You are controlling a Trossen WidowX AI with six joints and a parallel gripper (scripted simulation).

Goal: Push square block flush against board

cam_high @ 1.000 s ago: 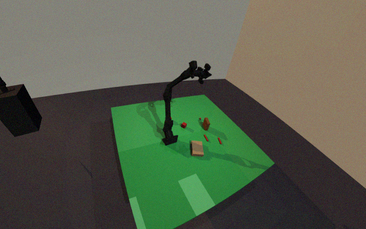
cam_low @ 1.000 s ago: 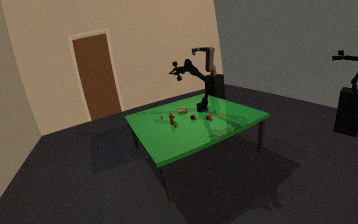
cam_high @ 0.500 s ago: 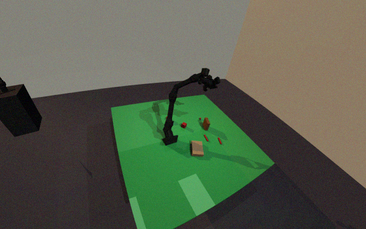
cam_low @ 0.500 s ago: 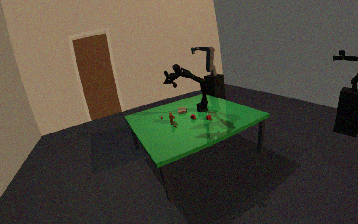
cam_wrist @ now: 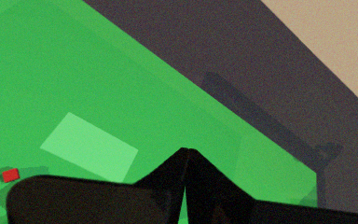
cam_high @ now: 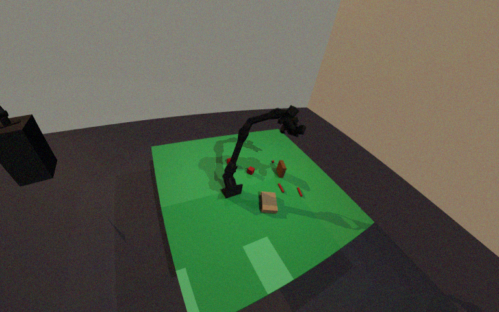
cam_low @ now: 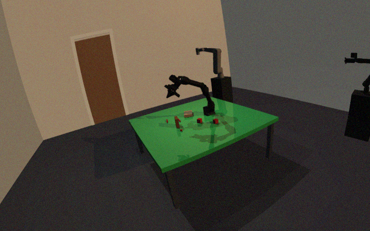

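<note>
The square block lies 28 cm below my gripper tip, 7 cm behind it and 1 cm to the right of it. Round my gripper tip: board (34 cm behind, 31 cm below, 20 cm to the right); then tiny red piece (32 cm below, 12 cm to the left, 3 cm behind).
</note>
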